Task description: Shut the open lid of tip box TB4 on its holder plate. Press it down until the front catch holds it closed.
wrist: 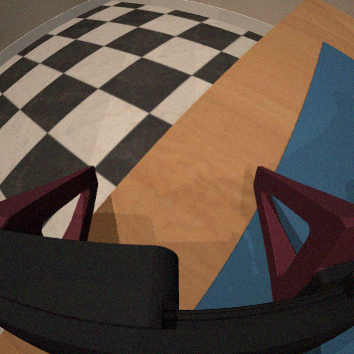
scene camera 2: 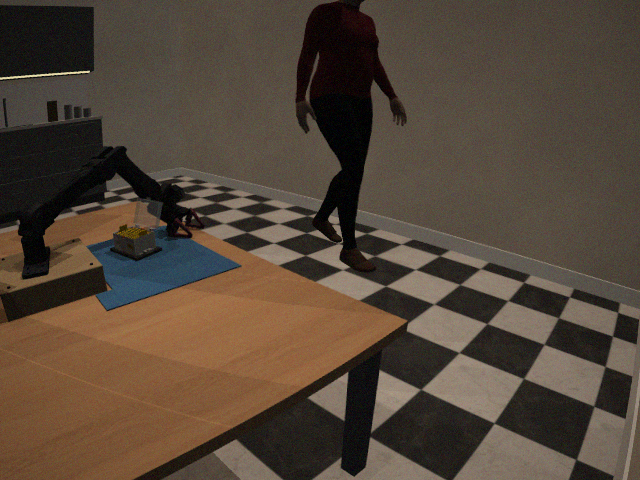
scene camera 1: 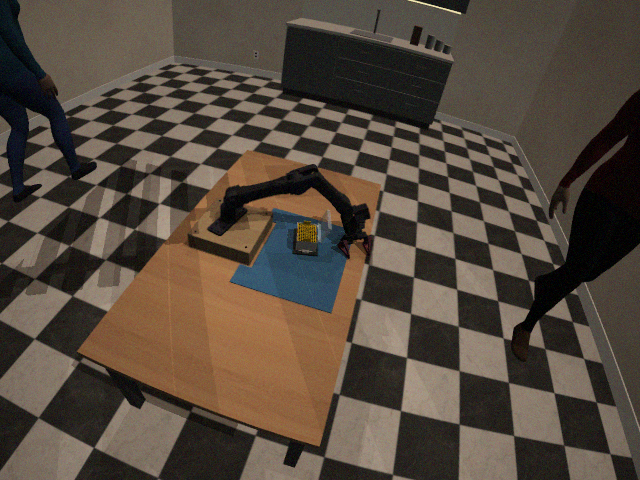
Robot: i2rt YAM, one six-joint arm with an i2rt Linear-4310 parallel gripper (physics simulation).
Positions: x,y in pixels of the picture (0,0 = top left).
Scene:
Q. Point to a blue mat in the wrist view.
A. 311,157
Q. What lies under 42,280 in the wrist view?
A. The gripper.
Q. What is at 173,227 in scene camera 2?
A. The gripper.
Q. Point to a clear lid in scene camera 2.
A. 147,213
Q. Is the gripper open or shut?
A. Open.

